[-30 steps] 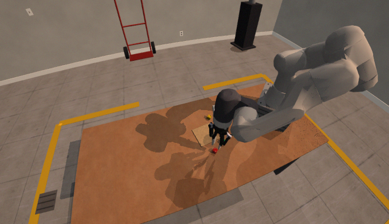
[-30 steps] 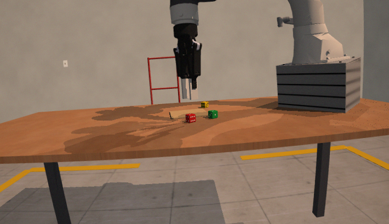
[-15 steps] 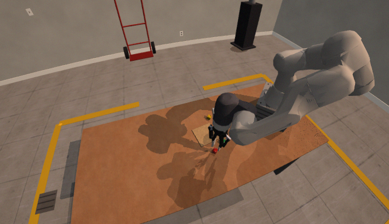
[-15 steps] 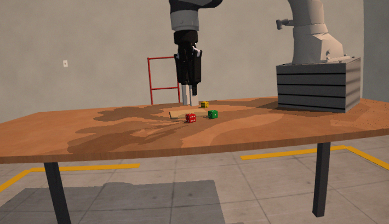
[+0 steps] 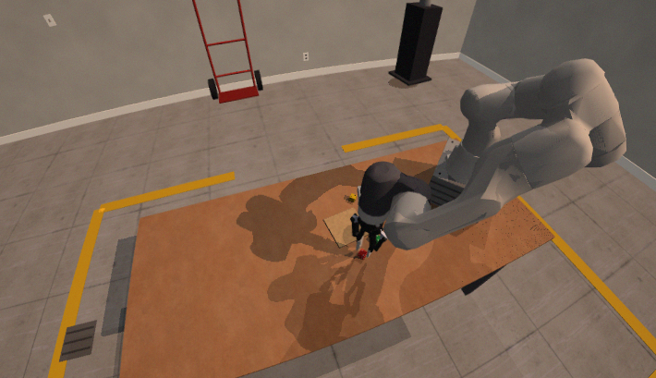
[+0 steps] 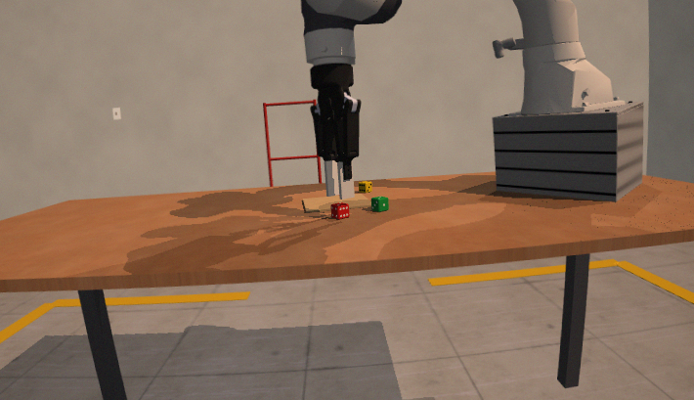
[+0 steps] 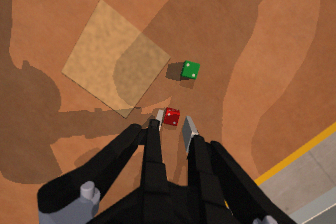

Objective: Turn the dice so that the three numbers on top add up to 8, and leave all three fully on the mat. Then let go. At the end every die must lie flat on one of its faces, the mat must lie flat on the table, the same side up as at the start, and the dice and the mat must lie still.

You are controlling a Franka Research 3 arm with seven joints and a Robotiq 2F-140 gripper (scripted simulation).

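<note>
Now: the red die 60 mm below my hand. The rest, counted from my hand: green die (80 mm behind, 60 mm below, 20 mm to the right); tan mat (140 mm to the right, 70 mm below, 10 mm behind); yellow die (240 mm to the right, 110 mm behind, 60 mm below).
</note>
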